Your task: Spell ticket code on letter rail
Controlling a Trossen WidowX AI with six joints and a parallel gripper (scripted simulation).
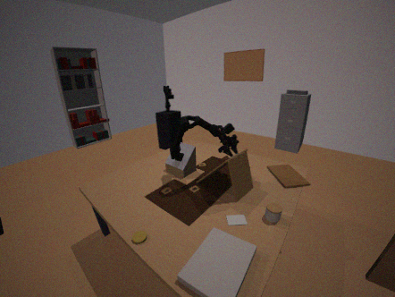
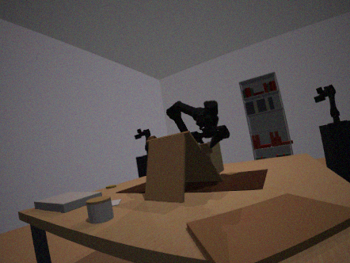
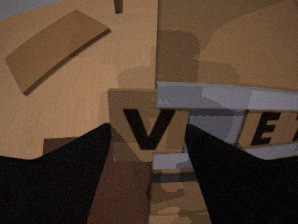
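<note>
Right now my gripper tip is 20 mm past the tile marked e and 100 mm to the left of it. Round my gripper tip: white ticket (90 mm behind, 110 mm to the right, 70 mm below); then tile marked v (right at my gripper tip); then tile marked t (30 mm behind, 160 mm to the right).
</note>
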